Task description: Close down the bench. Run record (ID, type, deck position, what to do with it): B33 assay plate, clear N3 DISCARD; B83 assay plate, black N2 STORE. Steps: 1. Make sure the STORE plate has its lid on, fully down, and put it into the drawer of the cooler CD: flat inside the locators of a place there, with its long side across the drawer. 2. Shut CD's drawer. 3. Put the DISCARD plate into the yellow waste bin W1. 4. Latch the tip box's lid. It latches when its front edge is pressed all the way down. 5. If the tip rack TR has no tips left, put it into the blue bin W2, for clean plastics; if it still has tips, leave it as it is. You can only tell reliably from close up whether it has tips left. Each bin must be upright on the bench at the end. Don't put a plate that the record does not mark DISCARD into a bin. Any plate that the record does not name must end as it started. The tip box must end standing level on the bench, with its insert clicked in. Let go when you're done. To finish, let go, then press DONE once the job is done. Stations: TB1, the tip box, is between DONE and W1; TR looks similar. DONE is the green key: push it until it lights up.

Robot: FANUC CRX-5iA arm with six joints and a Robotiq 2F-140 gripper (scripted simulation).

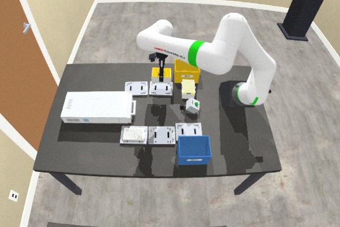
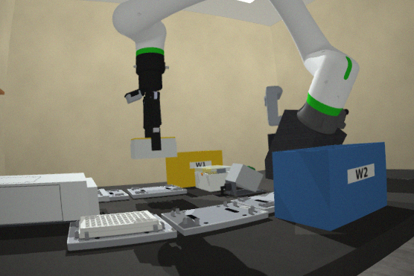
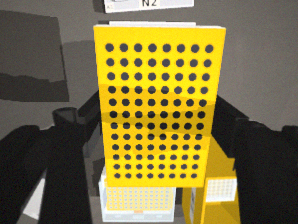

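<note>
The blue bin W2 lies 170 mm behind my hand, 510 mm to the left of it and 120 mm below it. Also, from my hand: clear tip box lid 190 mm behind, 30 mm to the left, 100 mm below; then yellow tip box insert 190 mm behind, 30 mm to the left, 110 mm below; then tip rack TR 10 mm behind, 10 mm to the right, 10 mm below.
</note>
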